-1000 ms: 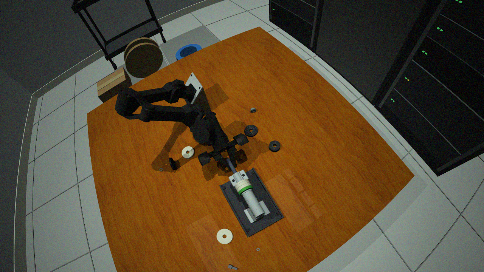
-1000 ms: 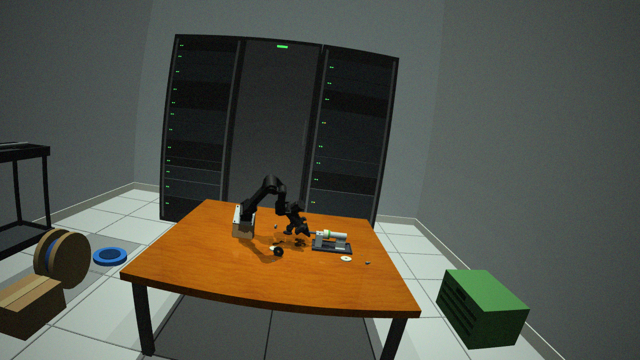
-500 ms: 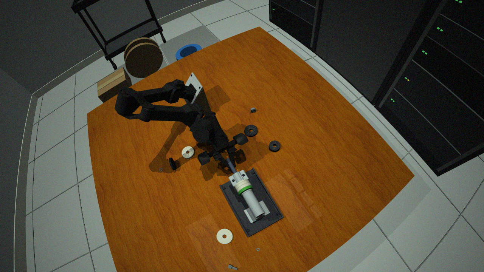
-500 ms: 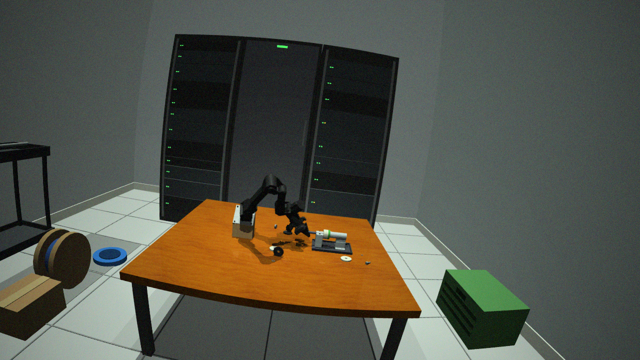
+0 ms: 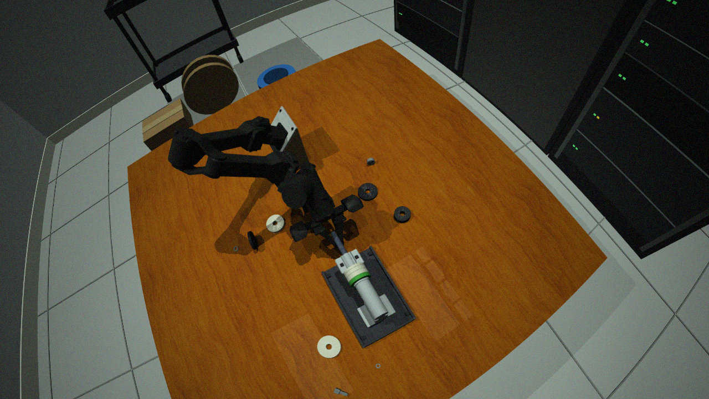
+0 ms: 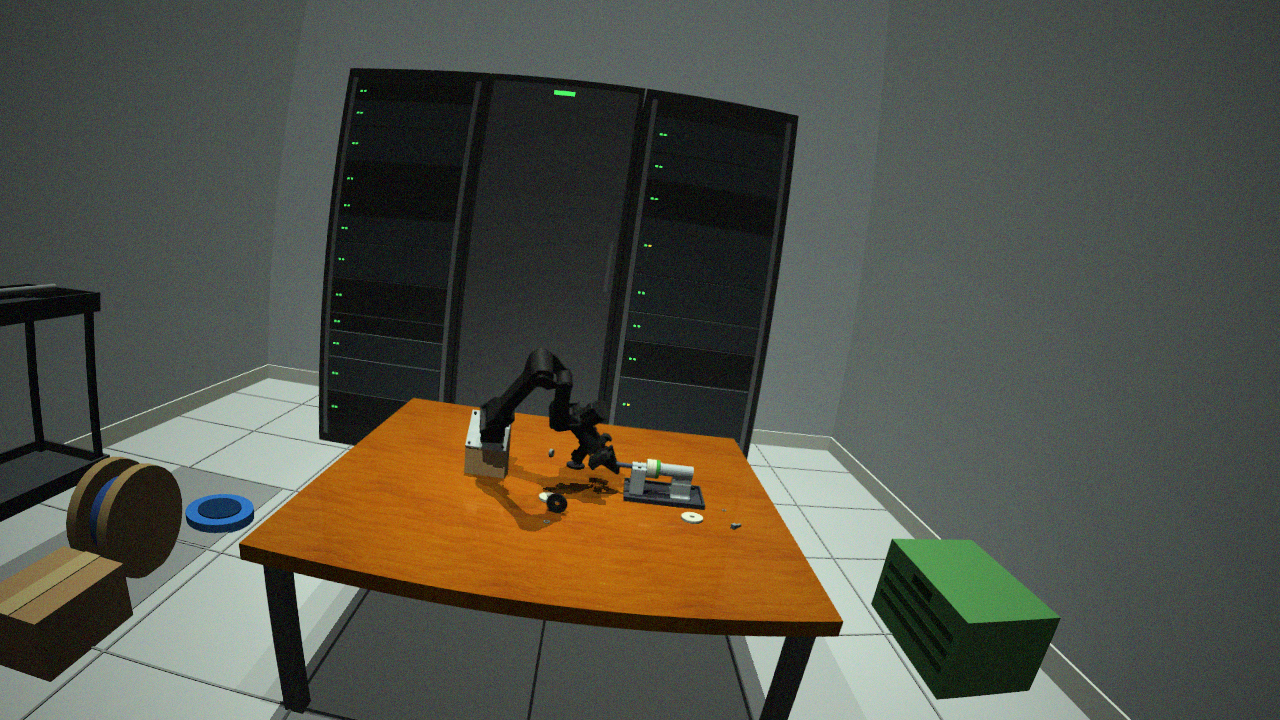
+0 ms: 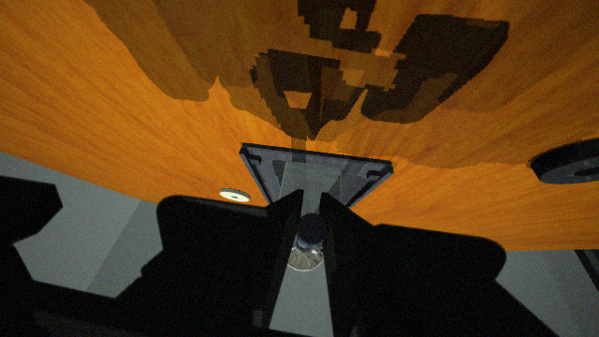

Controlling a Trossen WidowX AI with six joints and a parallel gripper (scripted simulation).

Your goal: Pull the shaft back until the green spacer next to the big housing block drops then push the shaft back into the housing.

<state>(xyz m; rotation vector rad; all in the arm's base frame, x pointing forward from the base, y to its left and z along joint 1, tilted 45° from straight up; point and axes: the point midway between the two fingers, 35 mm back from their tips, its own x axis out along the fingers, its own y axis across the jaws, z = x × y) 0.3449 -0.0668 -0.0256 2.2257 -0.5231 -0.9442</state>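
Now: the dark shaft 6 cm ahead of my gripper tip, 3 cm above it and 1 cm to the right of it. Round my gripper tip: green spacer: 11 cm ahead, 2 cm above, 1 cm to the right; cream spacer: 9 cm ahead, 2 cm above, 1 cm to the right; nut: 23 cm to the left, 19 cm behind, 4 cm below.
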